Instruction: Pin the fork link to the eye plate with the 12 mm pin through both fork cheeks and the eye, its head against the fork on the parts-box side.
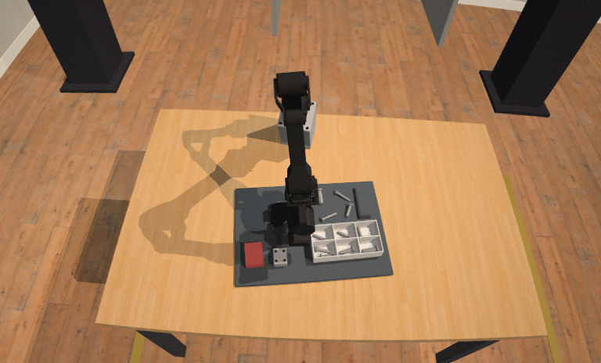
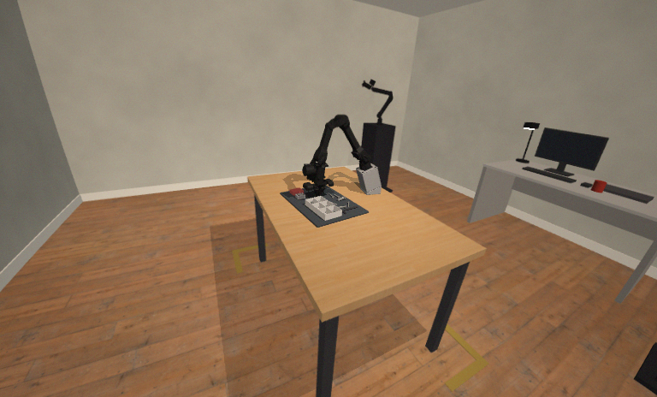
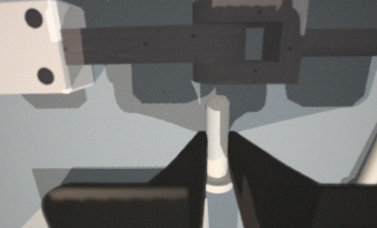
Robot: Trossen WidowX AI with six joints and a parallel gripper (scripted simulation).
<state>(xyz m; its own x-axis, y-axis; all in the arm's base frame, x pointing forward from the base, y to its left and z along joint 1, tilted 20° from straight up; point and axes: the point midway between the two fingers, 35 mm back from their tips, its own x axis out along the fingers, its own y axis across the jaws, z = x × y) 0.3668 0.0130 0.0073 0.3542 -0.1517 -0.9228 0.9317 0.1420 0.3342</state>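
Right now the pale pin is 3 cm below my hand. Round my hand: dark eye plate bar 5 cm to the right, 3 cm below, 2 cm ahead; then light grey block 10 cm ahead, 4 cm to the right, 2 cm below; then red block 12 cm to the right, 9 cm ahead, 3 cm below.
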